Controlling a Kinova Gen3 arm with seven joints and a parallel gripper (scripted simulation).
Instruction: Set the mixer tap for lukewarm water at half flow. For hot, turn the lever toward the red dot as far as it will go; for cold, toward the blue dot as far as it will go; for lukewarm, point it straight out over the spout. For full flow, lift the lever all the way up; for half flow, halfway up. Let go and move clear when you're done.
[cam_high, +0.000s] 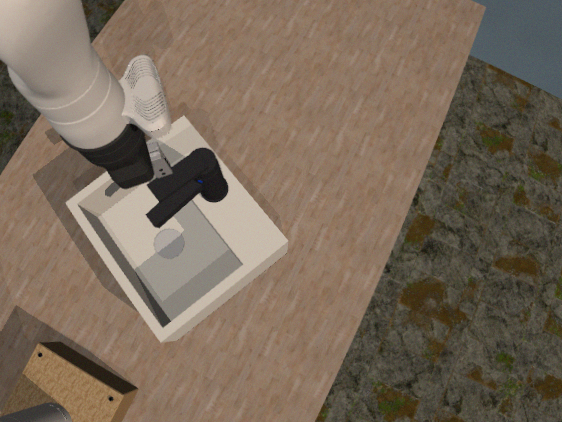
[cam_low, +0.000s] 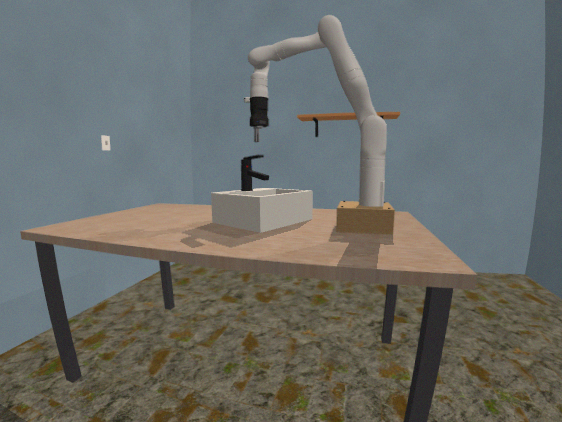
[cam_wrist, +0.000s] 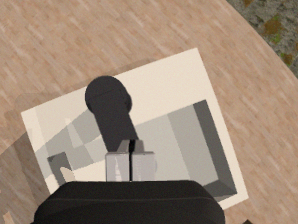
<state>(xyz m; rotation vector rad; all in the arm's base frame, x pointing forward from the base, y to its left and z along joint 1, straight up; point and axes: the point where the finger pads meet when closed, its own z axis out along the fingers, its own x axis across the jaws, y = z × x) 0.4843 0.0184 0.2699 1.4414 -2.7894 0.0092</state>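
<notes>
Now: hand 20 mm short of the lever, 10 mm to the right of it and 80 mm above it. Also, from my hand: white sink basin 60 mm behind, 30 mm to the left, 320 mm below; black mixer tap 40 mm ahead, 130 mm below.
</notes>
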